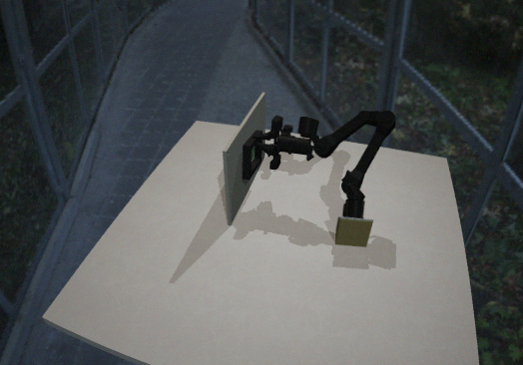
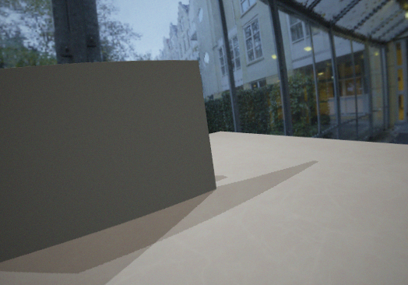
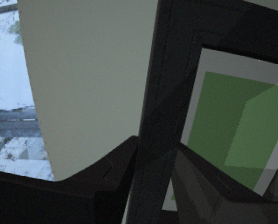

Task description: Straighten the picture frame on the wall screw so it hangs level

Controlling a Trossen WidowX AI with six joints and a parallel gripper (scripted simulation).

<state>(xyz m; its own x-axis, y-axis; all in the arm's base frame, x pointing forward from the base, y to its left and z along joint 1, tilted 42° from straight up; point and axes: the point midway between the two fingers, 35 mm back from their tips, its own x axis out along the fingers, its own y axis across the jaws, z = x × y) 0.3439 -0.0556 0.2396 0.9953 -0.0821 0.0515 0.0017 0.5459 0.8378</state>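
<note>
My gripper tip is now 50 mm above the picture frame, 10 mm to the right of it and 10 mm short of it. Also, from my gripper tip: wall panel: 70 mm below, 20 mm ahead, 10 mm to the right.
</note>
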